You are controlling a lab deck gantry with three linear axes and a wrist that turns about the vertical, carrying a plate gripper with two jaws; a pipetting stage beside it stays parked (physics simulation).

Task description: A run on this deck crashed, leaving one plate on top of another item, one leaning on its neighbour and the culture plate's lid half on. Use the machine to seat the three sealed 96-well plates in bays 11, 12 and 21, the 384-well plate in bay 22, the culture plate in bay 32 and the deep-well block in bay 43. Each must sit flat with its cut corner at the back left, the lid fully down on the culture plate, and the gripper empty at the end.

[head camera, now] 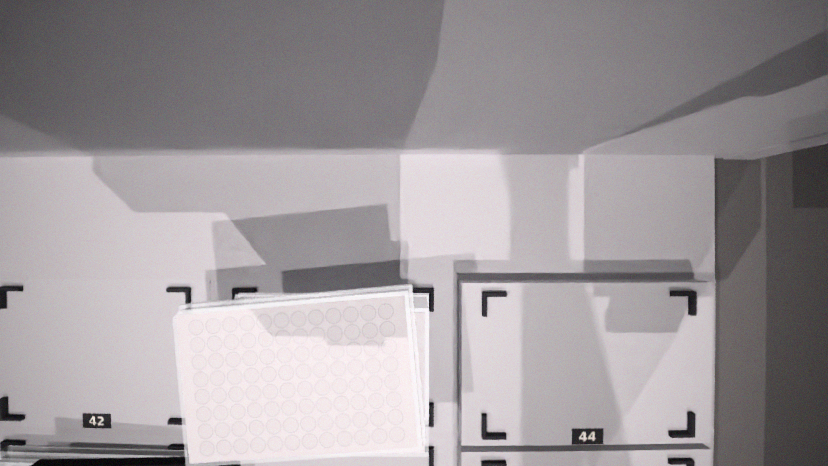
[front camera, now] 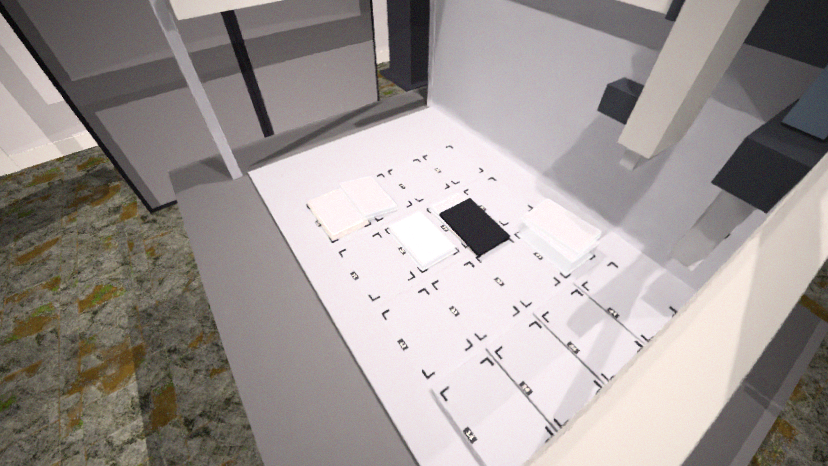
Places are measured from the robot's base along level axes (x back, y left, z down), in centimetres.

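Pixels of known places: gripper, fingertip midpoint: (front camera: 699, 245); robot's base, origin of the base link: (front camera: 308, 206).
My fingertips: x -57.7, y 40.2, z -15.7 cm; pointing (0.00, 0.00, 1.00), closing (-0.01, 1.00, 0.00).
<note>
Ahead of a thing's pixels: the offset from my fingertips to its top centre. "pt": to the spot under its first point.
A sealed 96-well plate @(dx +19.1, dy -3.1, dz +9.9 cm) (front camera: 559, 225) (head camera: 295, 376) lies askew on a pale block @(dx +18.5, dy -3.8, dz +11.5 cm) (front camera: 550, 247) (head camera: 421, 370) at bay 43. A cream sealed plate @(dx +51.3, dy -35.9, dz +14.2 cm) (front camera: 333, 214) is at bay 11 in the front view. Another pale plate @(dx +51.3, dy -28.3, dz +12.8 cm) (front camera: 369, 195) is beside it, its edge overlapping the cream one. A bright white plate @(dx +34.9, dy -25.2, dz +14.2 cm) (front camera: 422, 238) is around bay 22. A black plate or lid @(dx +31.1, dy -14.5, dz +13.4 cm) (front camera: 475, 226) (head camera: 139, 462) is at bay 32, with a pale edge @(pt dx +40.0, dy -15.3, dz +14.2 cm) (front camera: 444, 202) sticking out behind it; which part is the lid is unclear. The gripper's jaws do not show in either view.
A beige column (front camera: 686, 81) with a small tip hangs at the right of the front view. A dark housing (front camera: 764, 164) hangs beside it. Thin ridges border bay 44 @(pt dx +2.0, dy -9.3, dz +14.6 cm) (head camera: 585, 447). The back wall (head camera: 289, 75) rises behind the deck; a light post (front camera: 197, 86) stands at the left.
</note>
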